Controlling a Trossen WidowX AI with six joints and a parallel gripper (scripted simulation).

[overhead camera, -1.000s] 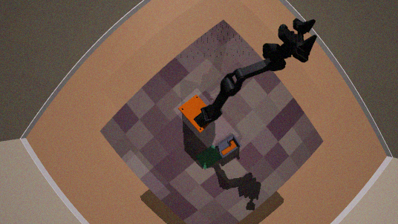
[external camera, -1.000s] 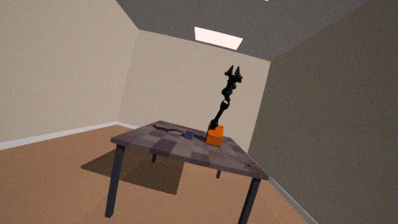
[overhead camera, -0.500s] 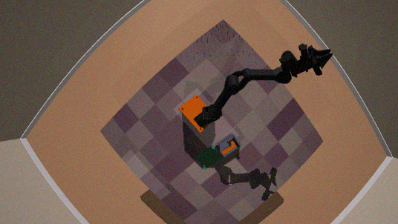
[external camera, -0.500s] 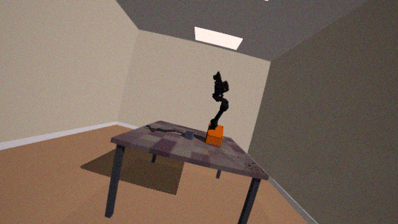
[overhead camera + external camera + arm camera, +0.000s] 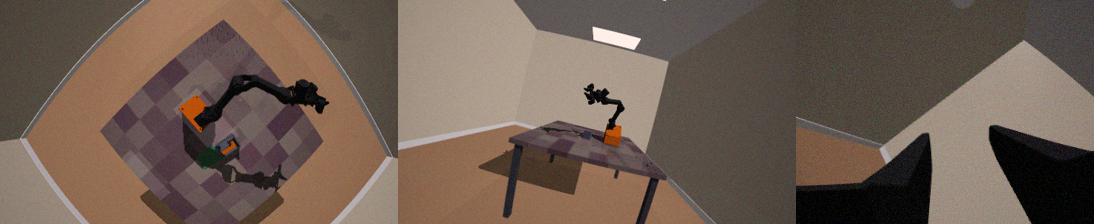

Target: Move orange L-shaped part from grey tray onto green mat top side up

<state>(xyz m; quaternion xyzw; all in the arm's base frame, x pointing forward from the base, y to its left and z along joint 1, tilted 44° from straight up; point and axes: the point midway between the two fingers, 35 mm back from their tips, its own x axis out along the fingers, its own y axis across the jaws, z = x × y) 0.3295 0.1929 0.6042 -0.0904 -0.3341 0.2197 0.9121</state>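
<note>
My gripper tip is now 540 mm to the left of the orange L-shaped part, 460 mm above it and 80 mm past it. From my gripper tip the other things lie so: green mat 710 mm to the right, 520 mm below, 90 mm behind.
</note>
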